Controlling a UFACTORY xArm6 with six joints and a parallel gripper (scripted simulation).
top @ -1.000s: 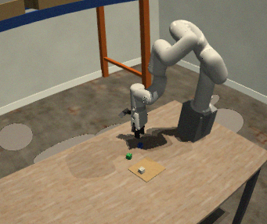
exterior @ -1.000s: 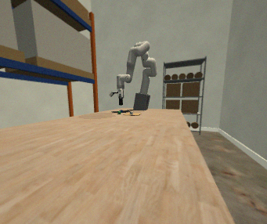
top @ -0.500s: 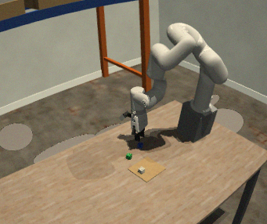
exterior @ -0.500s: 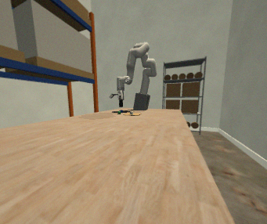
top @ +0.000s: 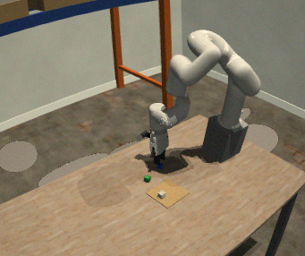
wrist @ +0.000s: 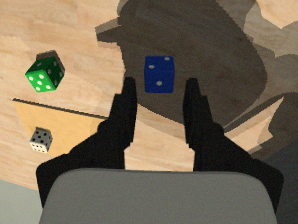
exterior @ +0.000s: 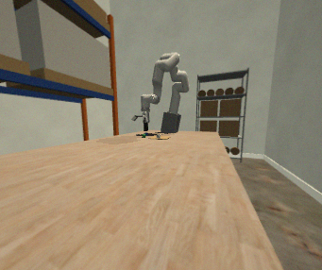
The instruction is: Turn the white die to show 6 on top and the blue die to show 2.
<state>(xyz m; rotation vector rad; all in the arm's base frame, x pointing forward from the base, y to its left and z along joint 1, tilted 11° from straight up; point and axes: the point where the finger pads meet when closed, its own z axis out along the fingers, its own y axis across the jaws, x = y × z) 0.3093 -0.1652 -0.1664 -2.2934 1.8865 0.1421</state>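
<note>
Now: hand 5 cm above the blue die. From my hand the other things lie so: green die: 11 cm ahead, 2 cm to the left, 5 cm below; tan mat: 11 cm ahead, 16 cm to the left, 6 cm below; white die: 15 cm ahead, 15 cm to the left, 4 cm below.
</note>
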